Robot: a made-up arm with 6 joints.
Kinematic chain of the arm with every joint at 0, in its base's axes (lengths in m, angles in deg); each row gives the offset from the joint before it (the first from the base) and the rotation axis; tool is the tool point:
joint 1: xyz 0 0 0.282 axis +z
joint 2: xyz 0 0 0 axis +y
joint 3: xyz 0 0 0.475 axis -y
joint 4: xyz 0 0 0 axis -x
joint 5: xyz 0.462 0 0 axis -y
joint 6: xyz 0 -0.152 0 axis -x
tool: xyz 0 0 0
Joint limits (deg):
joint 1: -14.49..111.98
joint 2: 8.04..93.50
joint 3: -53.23..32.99
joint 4: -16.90..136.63
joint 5: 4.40..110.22
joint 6: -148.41..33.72
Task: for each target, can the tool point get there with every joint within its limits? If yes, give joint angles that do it. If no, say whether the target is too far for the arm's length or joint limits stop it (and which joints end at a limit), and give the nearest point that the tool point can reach.
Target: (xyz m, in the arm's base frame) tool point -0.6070 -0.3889 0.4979
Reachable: no: joint limits stop it (at a limit: joint 1, joint 2, joint 3, joint 4) | nearest point -0.2447 0.3111 0.3974 | short by 0.795 m
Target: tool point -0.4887 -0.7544 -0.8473
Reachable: no: too far | nearest point 0.1671 -0.2002 -0.1274 | short by 1.121 m
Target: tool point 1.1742 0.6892 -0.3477
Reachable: no: too far | nearest point 0.7191 0.4221 -0.0743 | short by 0.594 m
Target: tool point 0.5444 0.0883 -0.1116
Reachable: yes | joints 14.73 79.94 -17.52 69.57 50.50 -2.40
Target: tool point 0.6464 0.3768 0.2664
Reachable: yes | joints 26.74 51.90 -5.13 107.49 31.23 12.64
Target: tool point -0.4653 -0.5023 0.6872
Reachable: no: joint limits stop it (at a limit: joint 1, joint 2, joint 3, joint 4) | nearest point 0.2054 -0.2033 0.3260 | short by 0.818 m
